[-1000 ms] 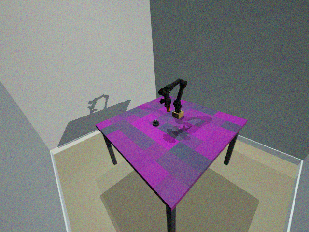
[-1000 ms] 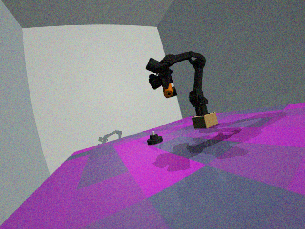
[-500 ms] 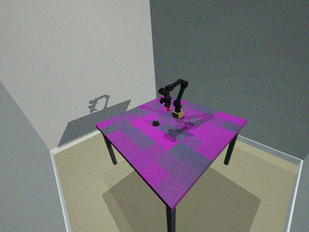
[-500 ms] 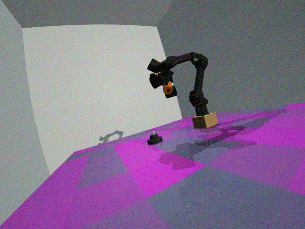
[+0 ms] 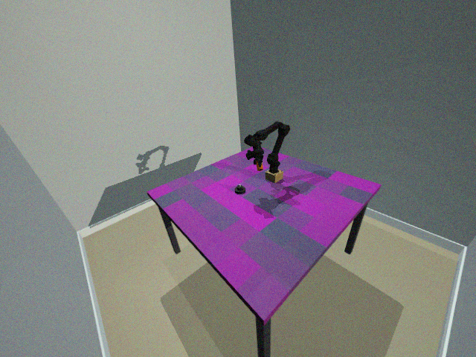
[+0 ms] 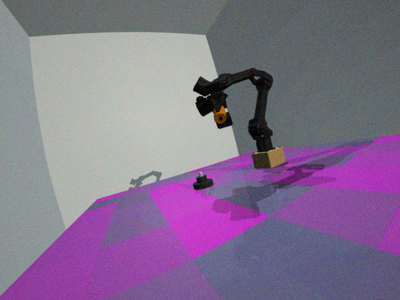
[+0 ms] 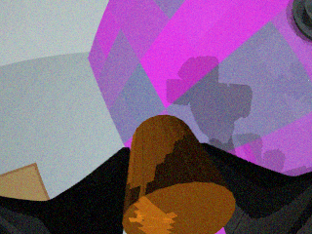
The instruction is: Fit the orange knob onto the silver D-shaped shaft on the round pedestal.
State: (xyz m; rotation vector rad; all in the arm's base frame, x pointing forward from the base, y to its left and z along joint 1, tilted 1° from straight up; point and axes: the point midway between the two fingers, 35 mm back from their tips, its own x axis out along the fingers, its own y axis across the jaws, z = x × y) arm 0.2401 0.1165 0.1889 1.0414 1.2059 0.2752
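Now: gripper tip 21 cm above the round pedestal, 16 cm to the left of it and 7 cm short of it. Also, from my gripper tip: orange knob: 2 cm to the right, 2 cm above, 1 cm behind.
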